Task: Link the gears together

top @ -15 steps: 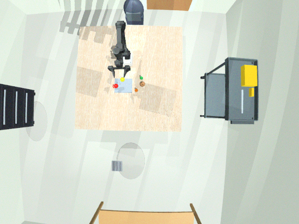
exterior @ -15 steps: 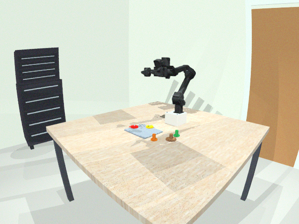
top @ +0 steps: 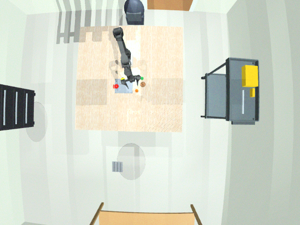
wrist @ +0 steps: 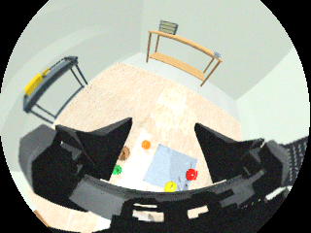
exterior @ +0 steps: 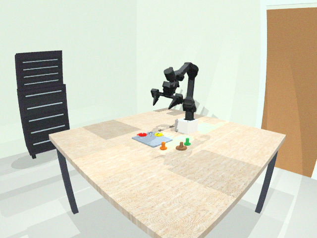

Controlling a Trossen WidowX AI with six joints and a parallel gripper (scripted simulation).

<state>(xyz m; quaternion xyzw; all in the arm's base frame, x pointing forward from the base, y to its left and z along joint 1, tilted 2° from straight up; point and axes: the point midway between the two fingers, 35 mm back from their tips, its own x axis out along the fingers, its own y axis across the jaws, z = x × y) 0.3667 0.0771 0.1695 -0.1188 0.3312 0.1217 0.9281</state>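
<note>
The brown gear lies 230 mm below my gripper tip, 90 mm behind it and 80 mm to the left of it. Round my gripper tip: yellow gear: 230 mm below, 150 mm to the right, 150 mm behind; orange gear: 230 mm below, 10 mm to the left, 10 mm behind; green gear: 230 mm below, 160 mm behind, 70 mm to the left.
</note>
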